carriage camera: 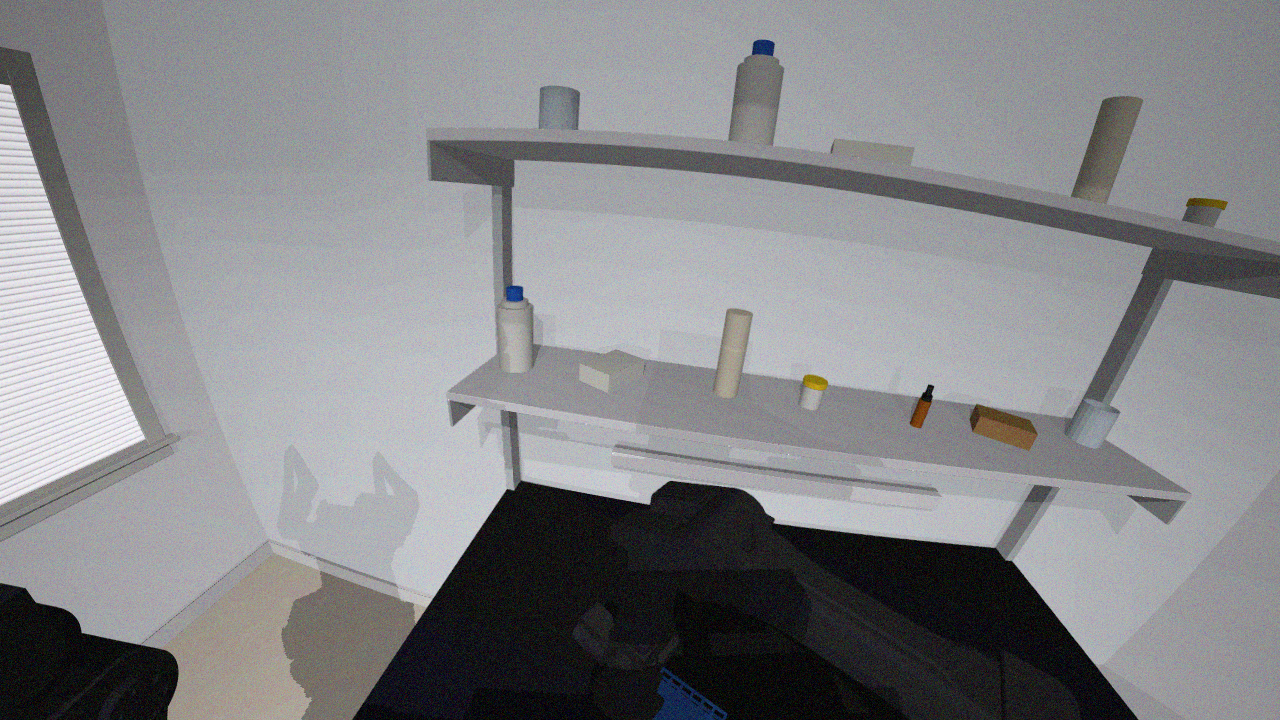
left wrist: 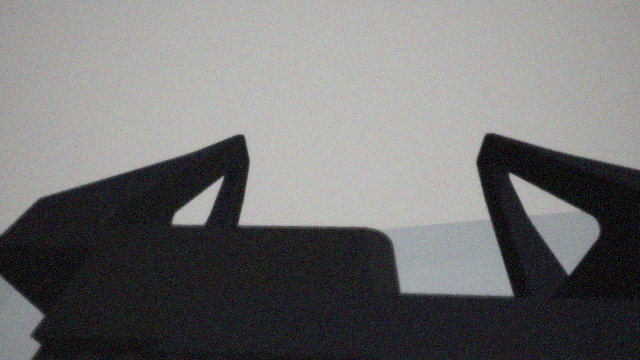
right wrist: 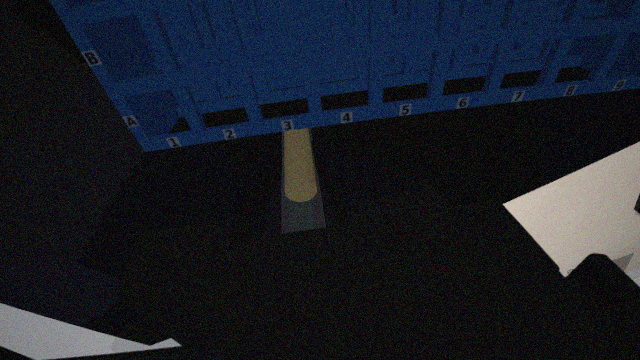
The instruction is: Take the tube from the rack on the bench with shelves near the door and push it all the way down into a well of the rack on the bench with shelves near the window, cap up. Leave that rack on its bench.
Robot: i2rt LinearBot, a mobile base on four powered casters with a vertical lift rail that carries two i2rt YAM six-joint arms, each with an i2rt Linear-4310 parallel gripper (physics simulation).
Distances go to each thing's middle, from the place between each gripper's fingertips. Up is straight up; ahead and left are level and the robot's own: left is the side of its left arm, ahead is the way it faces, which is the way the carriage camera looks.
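The clear tube with orange cap (right wrist: 302, 209) is 790 mm below my left hand, 220 mm ahead of my left hand and 380 mm to the right of my left hand. My right hand is 3 cm below the clear tube with orange cap.
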